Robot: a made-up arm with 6 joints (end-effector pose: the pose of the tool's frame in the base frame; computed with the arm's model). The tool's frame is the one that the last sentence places.
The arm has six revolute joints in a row. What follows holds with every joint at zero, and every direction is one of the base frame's. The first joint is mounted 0.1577 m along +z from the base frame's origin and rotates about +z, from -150 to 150 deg. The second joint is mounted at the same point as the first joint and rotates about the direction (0.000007, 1, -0.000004), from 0 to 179.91 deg. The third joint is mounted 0.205 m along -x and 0.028 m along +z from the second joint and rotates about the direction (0.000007, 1, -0.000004), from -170 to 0 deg. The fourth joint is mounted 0.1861 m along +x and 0.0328 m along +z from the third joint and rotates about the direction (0.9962, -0.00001, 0.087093), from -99.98 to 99.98 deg. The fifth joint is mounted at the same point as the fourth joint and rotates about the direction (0.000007, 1, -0.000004), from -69.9 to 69.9 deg. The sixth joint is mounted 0.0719 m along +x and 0.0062 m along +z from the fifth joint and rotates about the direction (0.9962, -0.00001, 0.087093), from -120 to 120 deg. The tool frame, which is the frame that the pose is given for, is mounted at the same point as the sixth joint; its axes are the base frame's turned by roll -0.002, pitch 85.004 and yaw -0.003 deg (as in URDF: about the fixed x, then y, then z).
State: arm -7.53 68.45 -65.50 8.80 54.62 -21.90
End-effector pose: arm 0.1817 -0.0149 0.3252 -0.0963 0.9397 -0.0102 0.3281
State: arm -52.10 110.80 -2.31 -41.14 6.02 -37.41
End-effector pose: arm 0.0259 -0.0415 0.0841 0.2298 -0.9600 -0.1280 0.0966
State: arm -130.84 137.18 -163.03 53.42 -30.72 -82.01
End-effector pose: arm -0.2608 -0.2565 0.4378 0.3798 0.0685 -0.9206 0.0603
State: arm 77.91 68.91 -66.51 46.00 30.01 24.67
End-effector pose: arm 0.0171 0.2041 0.3618 -0.1847 0.7873 0.5874 0.0316
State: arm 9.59 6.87 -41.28 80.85 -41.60 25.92
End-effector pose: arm -0.0200 -0.0513 0.3824 0.4710 -0.0073 0.6597 0.5856
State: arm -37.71 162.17 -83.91 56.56 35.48 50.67
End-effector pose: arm 0.2338 -0.1365 -0.0446 -0.9107 -0.3265 -0.1910 0.1660
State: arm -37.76 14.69 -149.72 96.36 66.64 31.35
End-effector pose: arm -0.2543 0.2803 0.3578 -0.4677 0.4391 0.3537 0.6806
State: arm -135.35 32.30 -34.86 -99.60 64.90 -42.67
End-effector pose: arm -0.0844 0.0072 0.3468 -0.3677 -0.5119 0.1945 0.7516
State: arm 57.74 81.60 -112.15 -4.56 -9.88 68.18
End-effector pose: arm 0.1017 0.1630 0.5387 0.0134 0.3793 0.8082 0.4503
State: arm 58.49 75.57 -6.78 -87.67 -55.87 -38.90
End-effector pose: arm -0.0017 0.1113 0.1663 -0.8506 -0.1438 0.2553 0.4365
